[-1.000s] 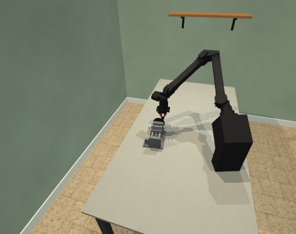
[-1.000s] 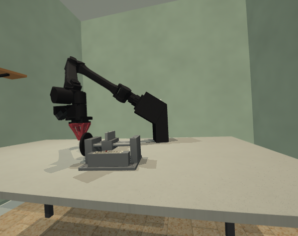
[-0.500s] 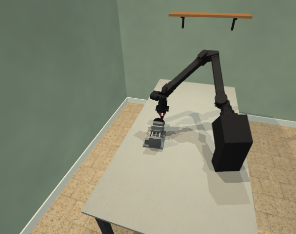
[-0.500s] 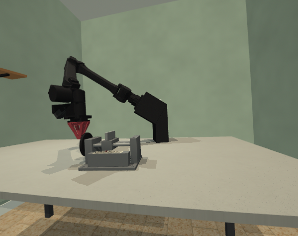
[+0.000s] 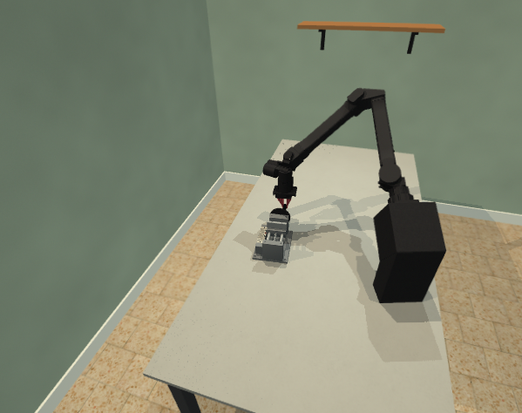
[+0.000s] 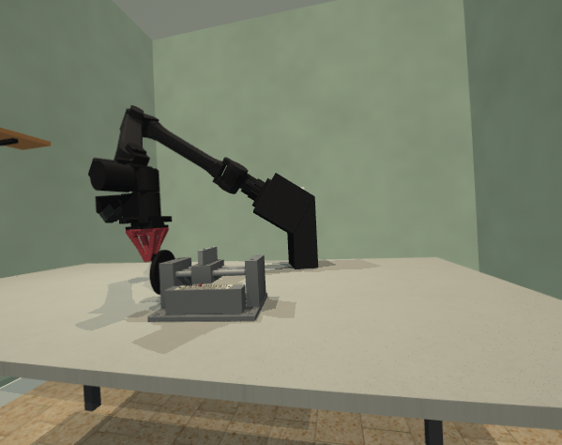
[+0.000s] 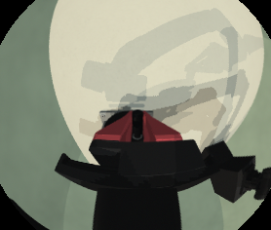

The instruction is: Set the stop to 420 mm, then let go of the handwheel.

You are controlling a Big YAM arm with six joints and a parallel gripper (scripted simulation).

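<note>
My hand is 14 cm to the right of the sliding stop block, 5 cm short of it and 2 cm above it.
</note>
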